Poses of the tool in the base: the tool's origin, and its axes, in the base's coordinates. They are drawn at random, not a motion.
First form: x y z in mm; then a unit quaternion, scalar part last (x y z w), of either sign.
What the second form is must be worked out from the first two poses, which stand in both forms.
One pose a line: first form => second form
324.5 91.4 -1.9 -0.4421 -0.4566 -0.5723 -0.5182 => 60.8 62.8 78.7 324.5 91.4 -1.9
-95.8 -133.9 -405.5 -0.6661 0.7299 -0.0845 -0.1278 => 111.0 -121.7 14.1 -95.8 -133.9 -405.5
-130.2 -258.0 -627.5 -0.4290 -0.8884 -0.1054 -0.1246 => 71.6 148.4 17.6 -130.2 -258.0 -627.5
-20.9 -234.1 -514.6 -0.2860 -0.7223 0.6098 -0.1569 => 46.9 118.4 -100.0 -20.9 -234.1 -514.6
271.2 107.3 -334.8 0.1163 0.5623 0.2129 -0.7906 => -14.3 -69.3 -26.3 271.2 107.3 -334.8
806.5 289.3 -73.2 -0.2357 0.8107 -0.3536 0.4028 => -34.1 117.4 -51.2 806.5 289.3 -73.2
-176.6 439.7 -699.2 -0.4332 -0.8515 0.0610 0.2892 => -66.2 -130.2 9.3 -176.6 439.7 -699.2
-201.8 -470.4 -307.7 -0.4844 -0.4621 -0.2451 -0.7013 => 61.8 58.9 31.3 -201.8 -470.4 -307.7
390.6 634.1 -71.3 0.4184 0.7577 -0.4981 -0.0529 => -72.9 -132.0 86.8 390.6 634.1 -71.3
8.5 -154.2 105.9 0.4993 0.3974 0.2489 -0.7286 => -63.0 -50.2 -31.4 8.5 -154.2 105.9
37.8 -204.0 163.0 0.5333 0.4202 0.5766 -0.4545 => -75.4 -59.4 -81.5 37.8 -204.0 163.0
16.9 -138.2 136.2 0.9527 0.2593 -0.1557 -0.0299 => -168.3 -45.8 27.5 16.9 -138.2 136.2
